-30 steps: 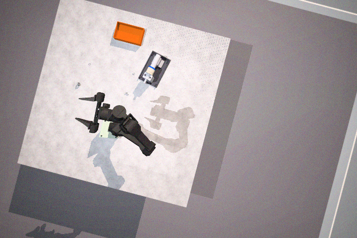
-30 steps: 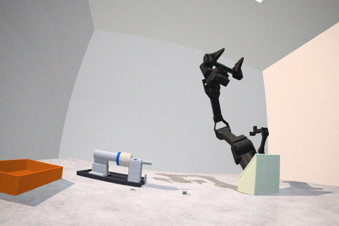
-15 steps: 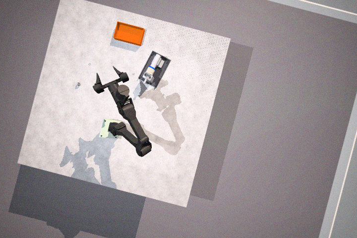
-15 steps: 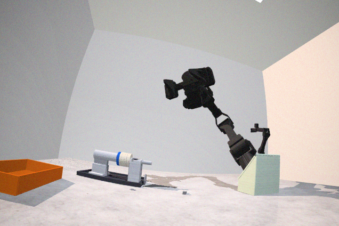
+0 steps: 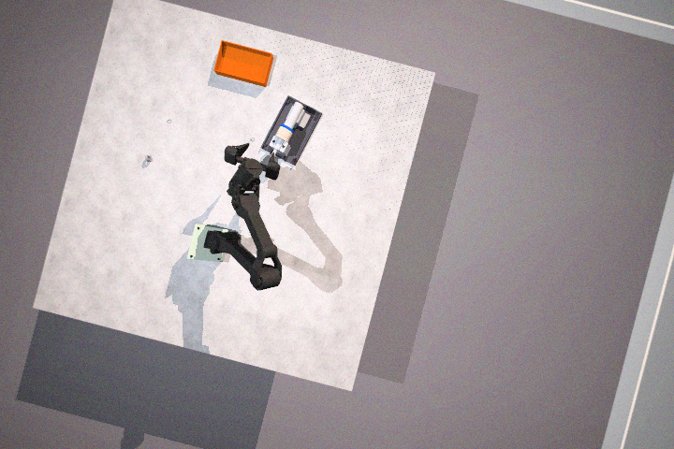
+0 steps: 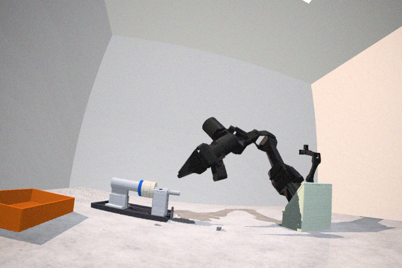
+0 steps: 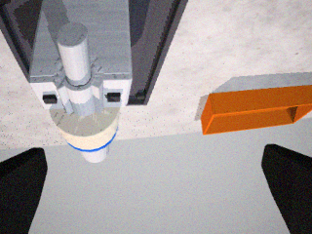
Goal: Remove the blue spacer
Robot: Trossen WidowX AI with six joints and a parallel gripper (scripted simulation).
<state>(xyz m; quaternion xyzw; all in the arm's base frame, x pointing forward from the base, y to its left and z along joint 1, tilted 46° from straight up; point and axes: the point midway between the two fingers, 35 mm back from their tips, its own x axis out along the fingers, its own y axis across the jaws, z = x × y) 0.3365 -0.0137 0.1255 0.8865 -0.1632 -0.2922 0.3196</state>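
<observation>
Right now the shaft is 8 cm ahead of my gripper tip, 5 cm to the right of it and 5 cm below it. The rest, counted from my gripper tip: blue spacer 10 cm ahead, 6 cm to the right, 5 cm below; then orange bin 32 cm ahead, 18 cm to the left, 12 cm below; then dark bit 11 cm behind, 9 cm to the left, 13 cm below.
</observation>
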